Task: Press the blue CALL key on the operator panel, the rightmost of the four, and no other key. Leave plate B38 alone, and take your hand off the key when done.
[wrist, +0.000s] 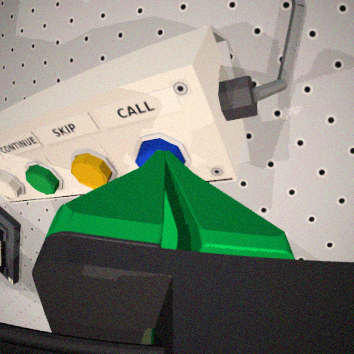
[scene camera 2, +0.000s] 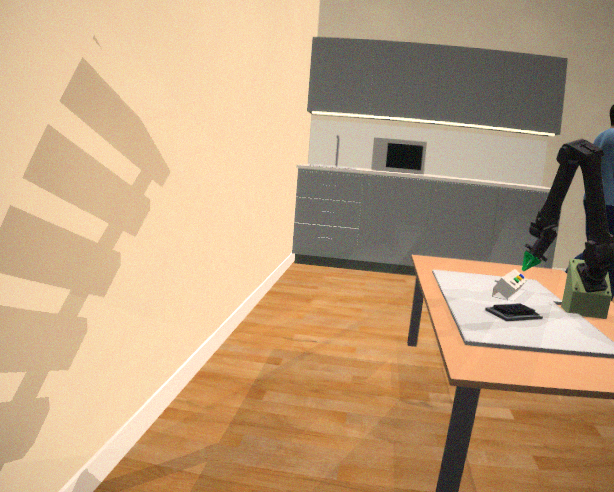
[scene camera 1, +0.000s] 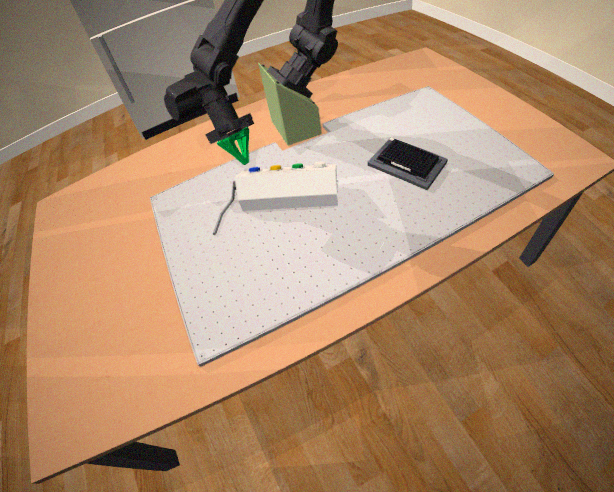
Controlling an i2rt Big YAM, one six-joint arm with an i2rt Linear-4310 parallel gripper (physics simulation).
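Frame: origin at the arm's base, x right, y up, z back, level; metres.
Where they show: gripper, fingertip midpoint: (wrist: 160,162) (scene camera 2: 522,270) (scene camera 1: 246,163); arm's base, link origin: (scene camera 2: 591,277) (scene camera 1: 288,84).
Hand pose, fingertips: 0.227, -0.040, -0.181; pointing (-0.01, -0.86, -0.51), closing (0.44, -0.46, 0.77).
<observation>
Things, the pixels of their top centre, and the offset from my fingertips, as dx, dy, dz. "spot": a spot on its surface instead.
- cream operator panel, top centre: (wrist: 33,148) (scene camera 1: 284,167) (scene camera 2: 512,273) -0.060, -0.003, -0.067
- blue CALL key, top centre: (wrist: 150,162) (scene camera 1: 253,167) (scene camera 2: 521,274) -0.011, -0.013, -0.006
- yellow SKIP, top centre: (wrist: 80,173) (scene camera 1: 274,165) -0.052, -0.013, -0.035
- black plate, top centre: (scene camera 1: 408,155) (scene camera 2: 514,307) -0.346, -0.061, -0.161
- grey cable, surface spot: (wrist: 288,47) (scene camera 1: 227,204) spot: +0.076, -0.080, -0.003
- dark plug, surface spot: (wrist: 238,98) spot: +0.038, -0.033, +0.002
- dark grey holder, surface spot: (scene camera 1: 427,180) spot: -0.330, -0.075, -0.241
The cream operator panel (scene camera 1: 287,188) (scene camera 2: 504,288) (wrist: 202,135) sits on the white perforated board, its keys in a row. The blue CALL key (scene camera 1: 254,169) (scene camera 2: 521,276) (wrist: 156,147) is at the right end in the wrist view; yellow SKIP (scene camera 1: 275,168) (wrist: 91,170), green (scene camera 1: 297,166) (wrist: 42,179) and white (scene camera 1: 320,165) (wrist: 9,184) keys are to its left. My gripper (scene camera 1: 246,162) (scene camera 2: 523,270) (wrist: 160,162) is shut and empty. Its green tips are close by the blue key, overlapping its lower part in the wrist view; a small gap shows in scene camera 1. The black plate (scene camera 1: 410,155) (scene camera 2: 514,309) stands apart; its label is unreadable.
A grey cable (scene camera 1: 223,209) (wrist: 288,47) leaves the panel's side by a dark plug (wrist: 238,98). The plate sits on a dark grey holder (scene camera 1: 427,180). The arm's green base block (scene camera 1: 298,120) (scene camera 2: 585,302) stands at the board's edge. A person in blue (scene camera 2: 604,153) shows partly behind the arm.
</observation>
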